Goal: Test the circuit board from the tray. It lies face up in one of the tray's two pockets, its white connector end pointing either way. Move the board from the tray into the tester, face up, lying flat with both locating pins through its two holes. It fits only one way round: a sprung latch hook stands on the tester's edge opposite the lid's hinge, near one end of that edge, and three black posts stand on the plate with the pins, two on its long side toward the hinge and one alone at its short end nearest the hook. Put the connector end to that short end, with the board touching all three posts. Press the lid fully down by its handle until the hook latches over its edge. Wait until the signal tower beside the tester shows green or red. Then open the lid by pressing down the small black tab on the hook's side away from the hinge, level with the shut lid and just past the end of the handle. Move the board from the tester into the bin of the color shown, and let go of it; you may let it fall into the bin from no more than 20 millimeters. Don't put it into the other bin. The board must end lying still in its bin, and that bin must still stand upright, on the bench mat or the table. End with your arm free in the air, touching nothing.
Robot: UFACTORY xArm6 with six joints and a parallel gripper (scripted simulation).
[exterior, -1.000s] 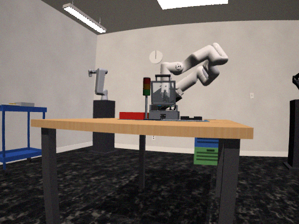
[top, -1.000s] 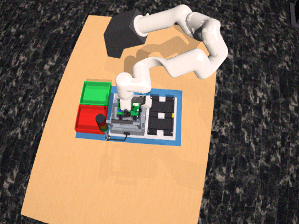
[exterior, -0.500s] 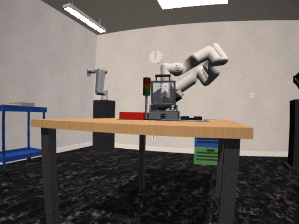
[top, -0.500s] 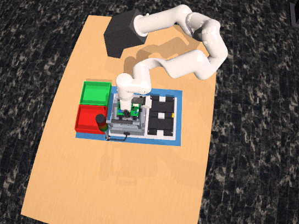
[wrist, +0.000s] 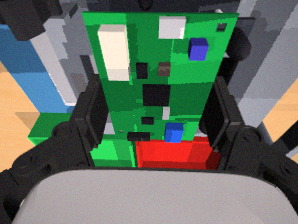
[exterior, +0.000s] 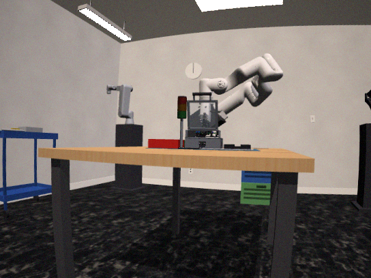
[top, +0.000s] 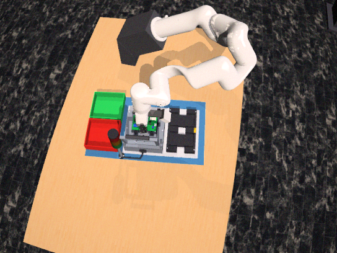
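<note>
My gripper is now 1 cm short of the tester plate, 1 cm to the right of it and 2 cm above it. Round my hand: tester lid: 12 cm ahead, 3 cm to the left, 9 cm above; then black tab: 7 cm behind, 4 cm to the left; then red bin: 9 cm ahead, 19 cm to the right, 8 cm below.
</note>
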